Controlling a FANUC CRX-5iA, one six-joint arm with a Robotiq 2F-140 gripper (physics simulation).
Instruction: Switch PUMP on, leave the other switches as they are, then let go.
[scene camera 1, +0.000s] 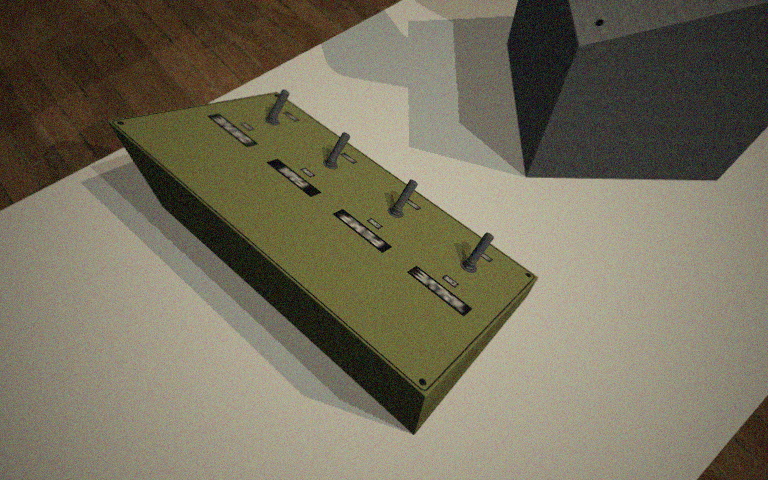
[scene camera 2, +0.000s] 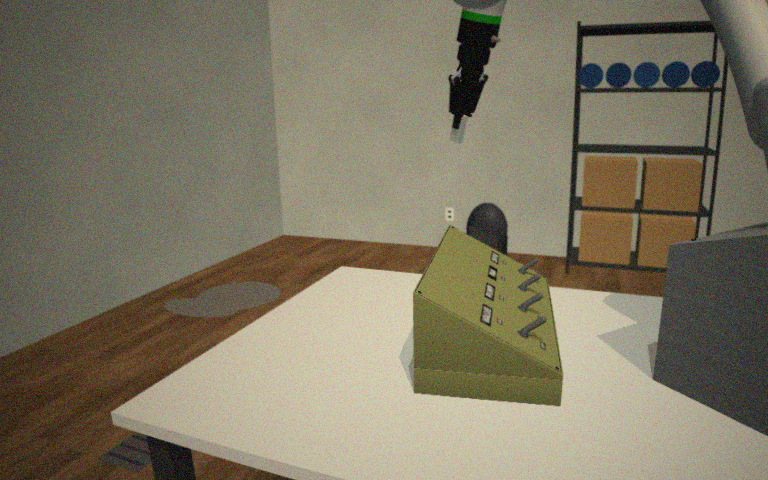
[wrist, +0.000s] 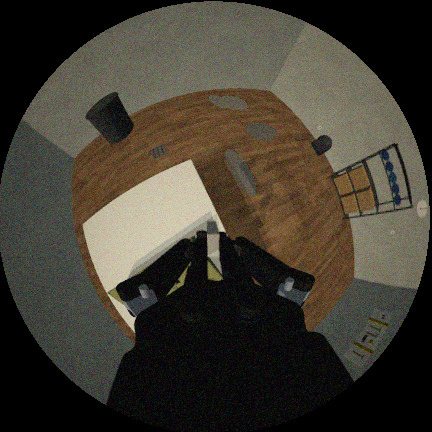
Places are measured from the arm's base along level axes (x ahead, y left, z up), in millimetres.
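Pixels of known places: gripper, fingertip midpoint: (scene camera 2: 455, 141) (wrist: 211, 229).
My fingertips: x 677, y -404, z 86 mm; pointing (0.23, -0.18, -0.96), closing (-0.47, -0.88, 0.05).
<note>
Behind a point stands the place of what it marks.
The olive switch box (scene camera 1: 283, 254) @[x 639, y -55, z -126 mm] (scene camera 2: 475, 350) @[x 534, y 146, z -215 mm] (wrist: 214, 271) @[x 504, y -348, z -210 mm] has a sloped face with several grey toggle levers; its plate lettering is blurred. The PUMP lever (scene camera 1: 403, 198) @[x 461, y -49, z -191 mm] (scene camera 2: 530, 302) @[x 459, y -46, z -195 mm], second from the lower right in scene camera 1 and second nearest in scene camera 2, leans away from its plate (scene camera 1: 362, 230) @[x 537, y -44, z -179 mm] (scene camera 2: 489, 292) @[x 537, y -37, z -178 mm] and its small ON mark, toward the low edge. The other levers lean the same way. My gripper (scene camera 2: 459, 133) @[x 677, y -404, z 86 mm] (wrist: 211, 229) @[x 677, y -404, z 86 mm] is shut and empty, high above the box and apart from the levers; it does not show in scene camera 1.
The box stands on a white table (scene camera 1: 169, 339) @[x 788, y -154, z -307 mm] (scene camera 2: 283, 367) @[x 908, y 132, z -307 mm] (wrist: 150, 215) @[x 875, y -189, z -307 mm]. A dark grey block (scene camera 1: 651, 107) @[x 139, y 92, z -150 mm] (scene camera 2: 719, 316) @[x 157, y 75, z -147 mm] stands on the levers' side. An arm link (scene camera 2: 741, 62) @[x 94, y -198, z 254 mm] hangs at the upper right. A shelf rack (scene camera 2: 645, 28) and a dark bin (wrist: 112, 122) are farther off.
</note>
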